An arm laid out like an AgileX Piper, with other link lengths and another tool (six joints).
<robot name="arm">
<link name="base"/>
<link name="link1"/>
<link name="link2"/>
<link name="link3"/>
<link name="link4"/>
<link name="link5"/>
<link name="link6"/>
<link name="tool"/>
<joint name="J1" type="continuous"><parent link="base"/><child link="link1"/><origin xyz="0.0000 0.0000 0.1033" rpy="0.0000 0.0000 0.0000"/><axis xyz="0 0 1"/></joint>
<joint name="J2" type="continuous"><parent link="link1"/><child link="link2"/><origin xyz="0.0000 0.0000 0.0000" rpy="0.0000 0.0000 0.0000"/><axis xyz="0 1 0"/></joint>
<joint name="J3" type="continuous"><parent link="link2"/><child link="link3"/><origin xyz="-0.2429 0.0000 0.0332" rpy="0.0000 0.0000 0.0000"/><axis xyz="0 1 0"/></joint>
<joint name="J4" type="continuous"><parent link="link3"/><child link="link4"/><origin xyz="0.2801 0.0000 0.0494" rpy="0.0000 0.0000 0.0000"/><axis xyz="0.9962 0 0.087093"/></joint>
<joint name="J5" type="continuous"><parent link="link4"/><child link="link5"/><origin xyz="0.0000 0.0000 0.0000" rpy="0.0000 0.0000 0.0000"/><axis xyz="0 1 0"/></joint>
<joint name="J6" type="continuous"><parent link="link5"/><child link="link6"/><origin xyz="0.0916 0.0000 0.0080" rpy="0.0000 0.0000 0.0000"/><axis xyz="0.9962 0 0.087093"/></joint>
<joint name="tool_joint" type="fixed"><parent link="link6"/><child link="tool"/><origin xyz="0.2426 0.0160 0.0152" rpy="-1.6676 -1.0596 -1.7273"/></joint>
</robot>
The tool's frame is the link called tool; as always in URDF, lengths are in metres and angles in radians. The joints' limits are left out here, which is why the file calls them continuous.
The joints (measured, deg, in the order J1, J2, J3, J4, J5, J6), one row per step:
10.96, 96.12, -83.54, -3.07, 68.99, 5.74
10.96, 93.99, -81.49, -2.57, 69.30, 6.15
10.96, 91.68, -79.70, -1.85, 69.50, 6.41
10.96, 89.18, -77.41, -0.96, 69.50, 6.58
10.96, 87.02, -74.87, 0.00, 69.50, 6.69
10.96, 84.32, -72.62, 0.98, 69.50, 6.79
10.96, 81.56, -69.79, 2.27, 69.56, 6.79
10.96, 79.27, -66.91, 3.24, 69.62, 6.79
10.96, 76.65, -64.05, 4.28, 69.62, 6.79
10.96, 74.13, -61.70, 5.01, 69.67, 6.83
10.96, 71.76, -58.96, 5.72, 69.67, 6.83
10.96, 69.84, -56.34, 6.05, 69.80, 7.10
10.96, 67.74, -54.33, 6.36, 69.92, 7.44
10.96, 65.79, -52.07, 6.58, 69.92, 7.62
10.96, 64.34, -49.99, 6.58, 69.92, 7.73
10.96, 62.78, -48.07, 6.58, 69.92, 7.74
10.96, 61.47, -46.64, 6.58, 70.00, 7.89
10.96, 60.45, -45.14, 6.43, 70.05, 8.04
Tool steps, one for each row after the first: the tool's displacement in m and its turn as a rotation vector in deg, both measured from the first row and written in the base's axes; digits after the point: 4 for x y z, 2 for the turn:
-0.0104, 0.0008, 0.0022, 0.54, 0.32, -0.48
-0.0187, 0.0032, 0.0070, 1.36, 0.14, -0.83
-0.0288, 0.0063, 0.0100, 2.31, 0.11, -1.10
-0.0409, 0.0093, 0.0088, 3.19, 0.68, -1.33
-0.0506, 0.0129, 0.0127, 4.26, 0.43, -1.53
-0.0642, 0.0175, 0.0129, 5.49, 0.81, -1.69
-0.0785, 0.0202, 0.0094, 6.30, 1.64, -1.84
-0.0919, 0.0234, 0.0077, 7.26, 2.08, -1.99
-0.1024, 0.0254, 0.0080, 8.01, 2.11, -2.11
-0.1150, 0.0269, 0.0046, 8.62, 2.61, -2.22
-0.1280, 0.0263, -0.0012, 8.82, 3.50, -2.58
-0.1369, 0.0263, -0.0025, 9.19, 3.62, -2.95
-0.1468, 0.0256, -0.0064, 9.37, 3.98, -3.18
-0.1563, 0.0238, -0.0121, 9.26, 4.60, -3.34
-0.1646, 0.0222, -0.0163, 9.18, 4.95, -3.38
-0.1709, 0.0210, -0.0190, 9.17, 5.15, -3.54
-0.1779, 0.0188, -0.0236, 8.94, 5.65, -3.70

